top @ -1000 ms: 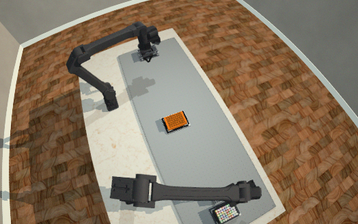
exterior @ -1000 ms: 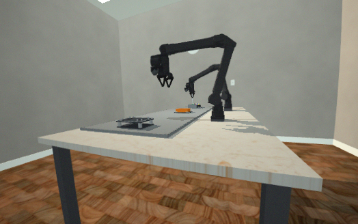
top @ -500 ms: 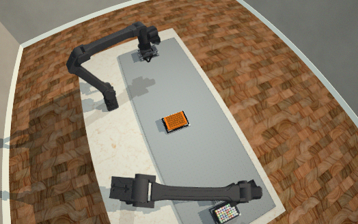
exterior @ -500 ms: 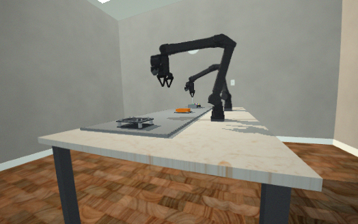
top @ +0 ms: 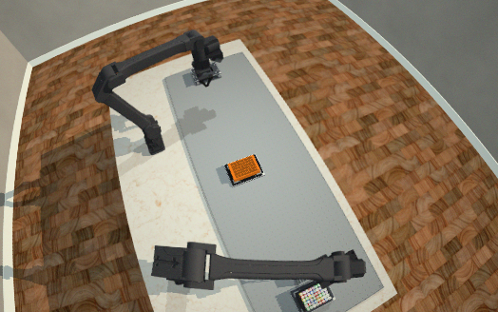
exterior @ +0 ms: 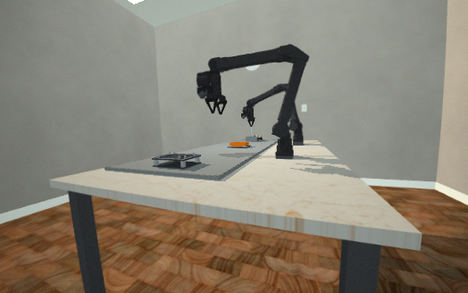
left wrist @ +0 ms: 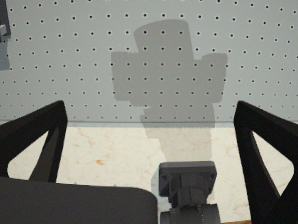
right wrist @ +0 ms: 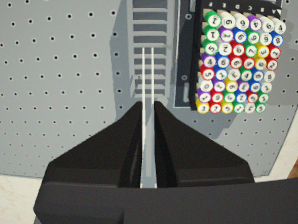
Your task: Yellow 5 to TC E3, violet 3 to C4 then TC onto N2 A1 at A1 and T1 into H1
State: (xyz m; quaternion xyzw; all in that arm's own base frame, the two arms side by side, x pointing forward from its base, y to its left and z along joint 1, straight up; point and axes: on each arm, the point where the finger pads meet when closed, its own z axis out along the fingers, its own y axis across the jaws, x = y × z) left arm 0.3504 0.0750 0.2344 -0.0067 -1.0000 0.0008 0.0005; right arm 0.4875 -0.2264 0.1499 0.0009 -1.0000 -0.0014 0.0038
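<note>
My right hand is 150 mm above the slotted grey holder.
</note>
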